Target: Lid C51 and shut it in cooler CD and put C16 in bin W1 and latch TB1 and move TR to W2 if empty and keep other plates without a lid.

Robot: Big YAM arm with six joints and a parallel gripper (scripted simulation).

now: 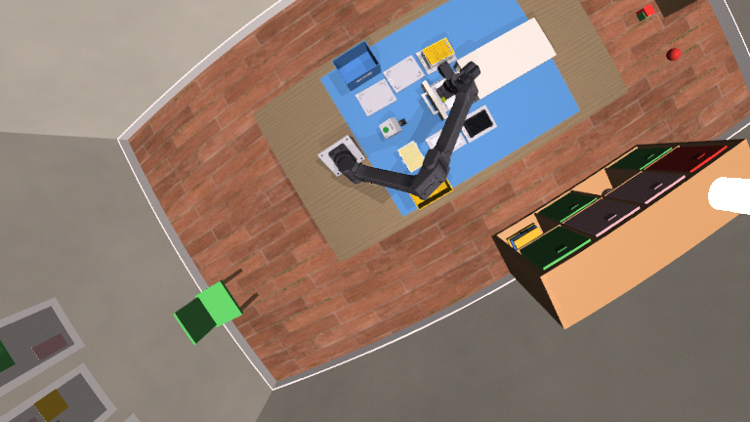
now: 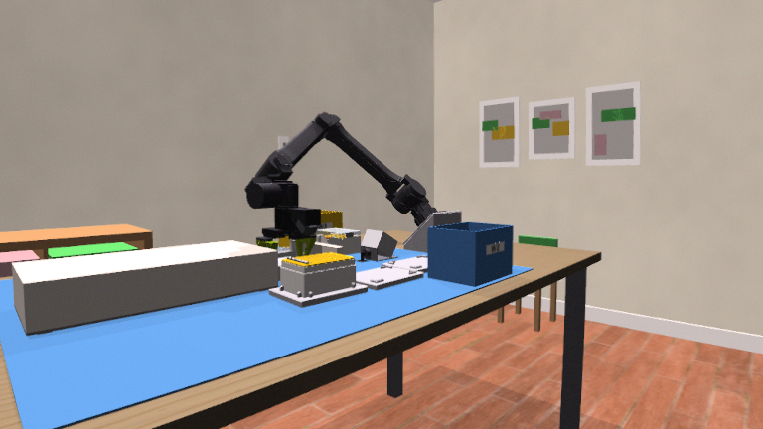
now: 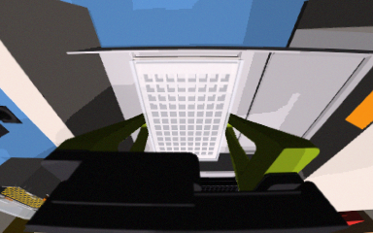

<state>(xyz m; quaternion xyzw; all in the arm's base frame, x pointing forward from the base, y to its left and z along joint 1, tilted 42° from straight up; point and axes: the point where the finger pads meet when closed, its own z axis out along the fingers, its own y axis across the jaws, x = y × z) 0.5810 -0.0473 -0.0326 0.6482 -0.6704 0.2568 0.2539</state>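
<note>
Now: the plate lid right at my hand. Round my hand: white cooler CD: 17 cm ahead, 1 cm to the right, 1 cm above; drawer: 4 cm ahead; white plate: right at my hand.
</note>
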